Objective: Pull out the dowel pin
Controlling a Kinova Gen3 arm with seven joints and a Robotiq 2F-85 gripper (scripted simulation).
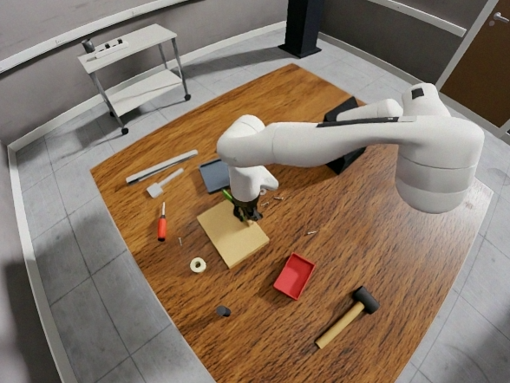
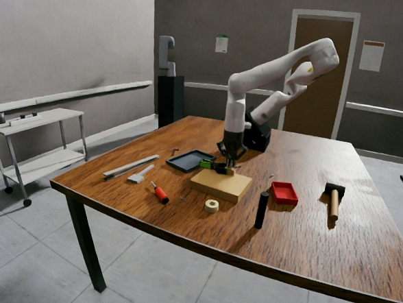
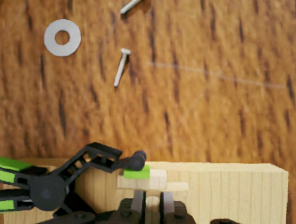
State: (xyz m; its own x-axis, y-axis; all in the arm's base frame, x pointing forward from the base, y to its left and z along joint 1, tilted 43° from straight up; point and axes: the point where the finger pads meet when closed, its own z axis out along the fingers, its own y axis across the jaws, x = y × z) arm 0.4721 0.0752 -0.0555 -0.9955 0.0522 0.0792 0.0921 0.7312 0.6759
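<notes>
Right now my hand is 2 cm above the pale dowel pin. The rest, counted from my hand: wooden block (4 cm below); bench board (6 cm below, 5 cm ahead, 1 cm to the right); red bin (23 cm to the left, 7 cm below, 1 cm ahead).
</notes>
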